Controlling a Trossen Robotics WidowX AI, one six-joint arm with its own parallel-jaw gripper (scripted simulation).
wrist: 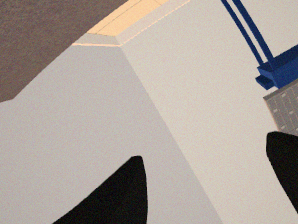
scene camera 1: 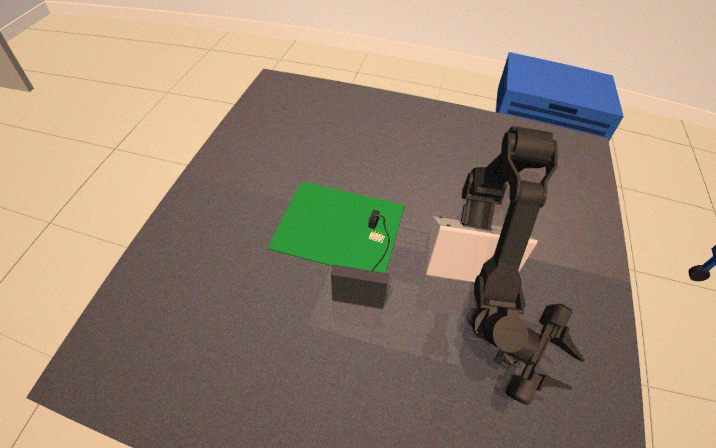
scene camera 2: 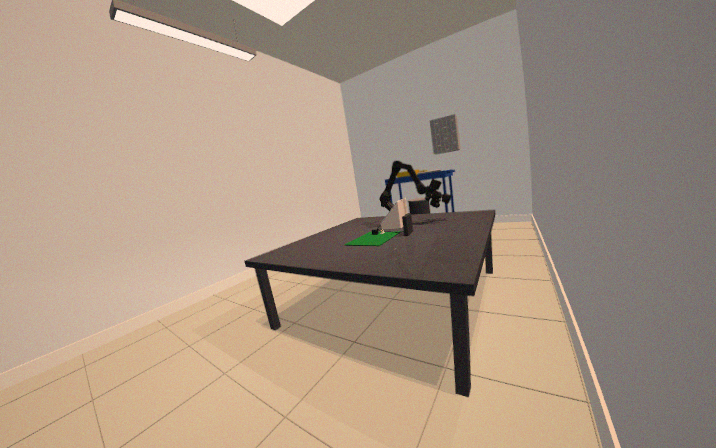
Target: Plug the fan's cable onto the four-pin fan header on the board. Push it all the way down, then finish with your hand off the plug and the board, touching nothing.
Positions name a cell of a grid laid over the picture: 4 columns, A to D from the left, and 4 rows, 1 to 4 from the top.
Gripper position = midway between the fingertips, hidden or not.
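Note:
There's my gripper (scene camera 1: D4), and you get the gripper (wrist: C3) as well. Then there's a green board (scene camera 1: B3), plus a dark grey fan block (scene camera 1: C3).

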